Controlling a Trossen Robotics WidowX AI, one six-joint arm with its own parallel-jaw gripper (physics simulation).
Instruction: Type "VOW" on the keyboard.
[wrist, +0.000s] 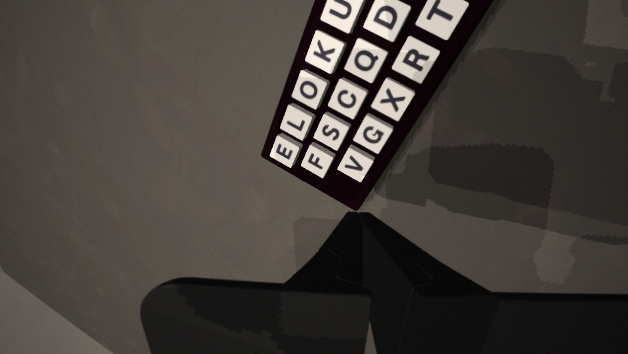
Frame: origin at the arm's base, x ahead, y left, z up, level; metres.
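Where they show: gripper, fingertip midpoint: (356, 223).
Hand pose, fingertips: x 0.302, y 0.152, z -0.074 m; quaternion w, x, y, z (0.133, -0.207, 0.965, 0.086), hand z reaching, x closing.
Observation:
After its pixels a point has its place.
A dark keyboard (345, 192) {x 0.310, y 0.168, z -0.114 m} with white keys lies slanted on the table, running from the centre up to the top edge, where it is cut off. The V key (355, 164) {x 0.313, y 0.148, z -0.109 m} is at its near right corner. The O key (310, 89) {x 0.348, y 0.127, z -0.109 m} is in the left row, between the L key (297, 122) {x 0.348, y 0.144, z -0.109 m} and the K key (325, 52) {x 0.348, y 0.110, z -0.109 m}. The W key does not show in this view. My gripper (356, 223) {x 0.302, y 0.152, z -0.074 m} is shut and empty. In the view its fingertips appear just below the keyboard's near right corner, close to the V key; their height above the table is hard to tell.
The grey-brown table top (150, 150) {x 0.447, y 0.231, z -0.125 m} surrounds the keyboard. Its edge runs slantwise at the lower left, with a paler floor beyond. Dark shadows fall on the table to the right of the keyboard.

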